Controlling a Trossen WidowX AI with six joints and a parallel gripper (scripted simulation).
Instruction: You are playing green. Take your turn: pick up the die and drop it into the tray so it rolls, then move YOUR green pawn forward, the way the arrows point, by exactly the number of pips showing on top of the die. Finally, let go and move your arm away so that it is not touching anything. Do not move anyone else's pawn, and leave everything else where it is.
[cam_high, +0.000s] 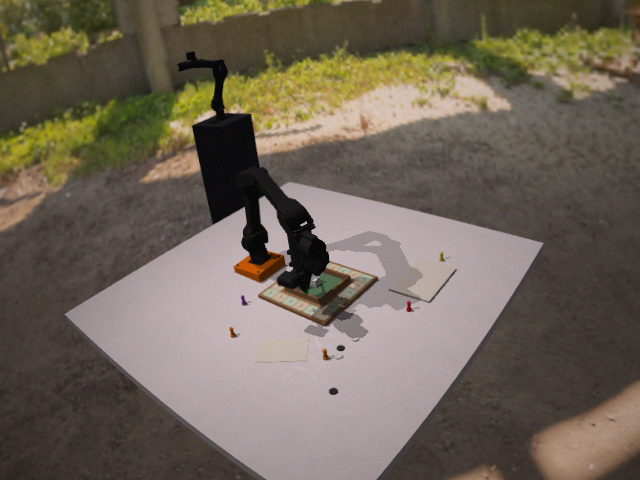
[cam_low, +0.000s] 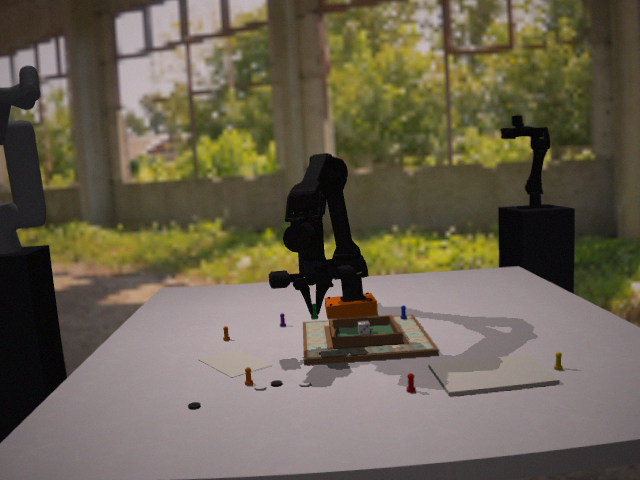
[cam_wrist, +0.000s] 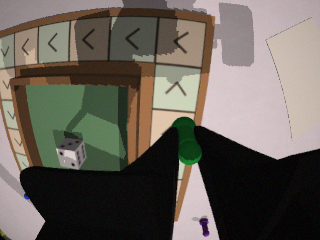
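Now: the white die 60 mm behind my gripper tip, 120 mm to the left of it and 60 mm below it. The rest, counted from my gripper tip: green pawn 10 mm above; blue pawn 150 mm behind, 240 mm to the left, 60 mm below; purple pawn 220 mm behind, 60 mm to the right, 70 mm below.
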